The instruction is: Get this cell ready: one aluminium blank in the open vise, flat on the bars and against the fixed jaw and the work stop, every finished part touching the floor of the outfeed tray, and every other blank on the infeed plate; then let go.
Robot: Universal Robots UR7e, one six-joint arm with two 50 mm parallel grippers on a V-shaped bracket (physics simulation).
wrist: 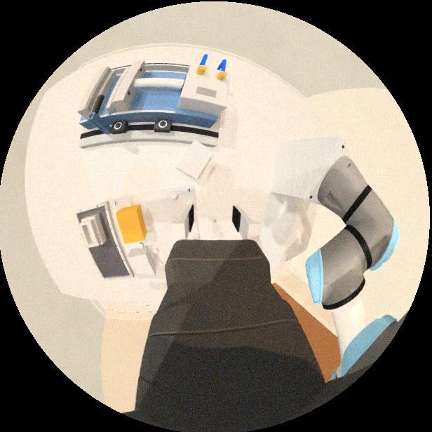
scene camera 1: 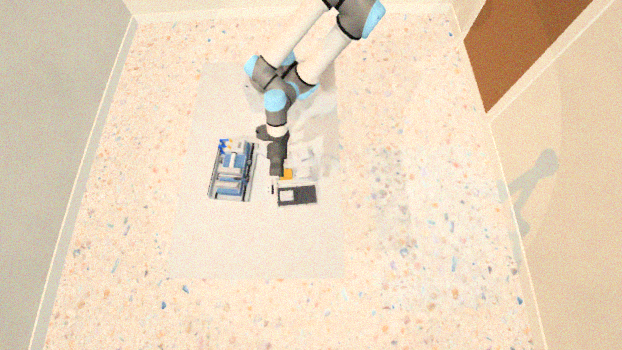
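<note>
The vise [scene camera 1: 242, 160] [wrist: 160, 100] has a blue bed and pale jaws standing apart; a pale bar [wrist: 159, 82] runs between them. No blank shows clearly in it. A pale flat block [wrist: 195, 160] lies askew between the vise and the infeed plate [wrist: 162, 205]. A pale block [wrist: 142, 262] stands on that plate. A stepped grey part [scene camera 1: 286, 195] [wrist: 93, 230] lies in the dark-floored outfeed tray [scene camera 1: 306, 195] [wrist: 117, 260]. My gripper [wrist: 214, 218] is open near the infeed plate's edge, its black pads apart. Pale surfaces behind the fingers are hard to tell apart.
An orange block [scene camera 1: 286, 174] [wrist: 131, 223] is on the infeed plate beside the outfeed tray. Blue-and-yellow nozzles [scene camera 1: 224, 145] [wrist: 201, 66] rise at one end of the vise. The arm's pale base plate [wrist: 305, 162] is at the right in the wrist view.
</note>
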